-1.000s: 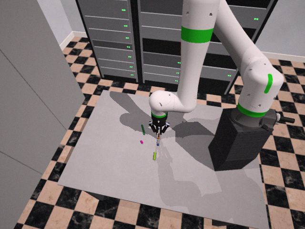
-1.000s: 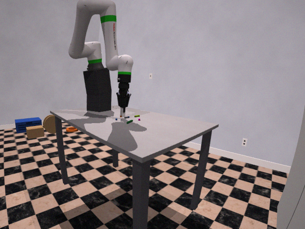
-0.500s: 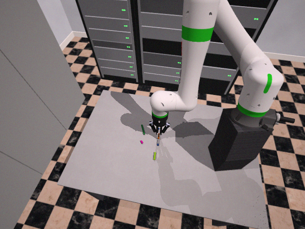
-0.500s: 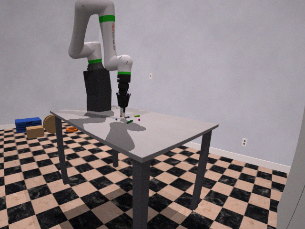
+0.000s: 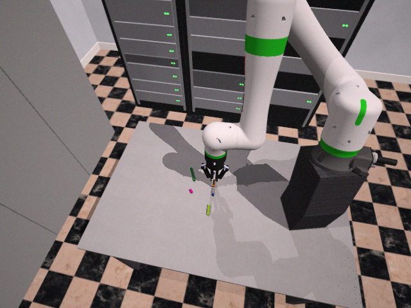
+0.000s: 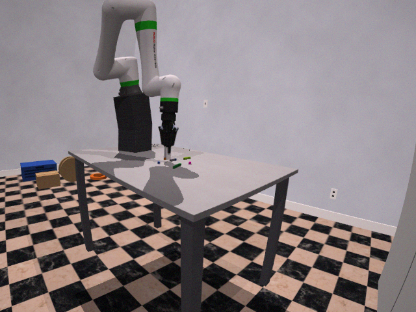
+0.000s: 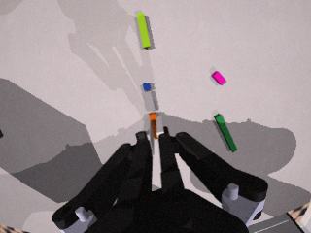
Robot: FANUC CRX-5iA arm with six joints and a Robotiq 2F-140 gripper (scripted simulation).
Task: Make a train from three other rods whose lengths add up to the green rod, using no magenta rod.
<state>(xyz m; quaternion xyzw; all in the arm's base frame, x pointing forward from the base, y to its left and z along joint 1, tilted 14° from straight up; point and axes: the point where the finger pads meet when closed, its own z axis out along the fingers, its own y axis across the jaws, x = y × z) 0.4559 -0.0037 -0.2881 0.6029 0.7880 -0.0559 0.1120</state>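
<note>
Right now the grey rod is 1 cm behind my hand, 4 cm to the left of it and 4 cm below it. From my hand the other things lie so: magenta rod: 10 cm ahead, 8 cm to the left, 4 cm below; orange rod: 3 cm below; green rod: 13 cm ahead, 2 cm to the right, 4 cm below.
</note>
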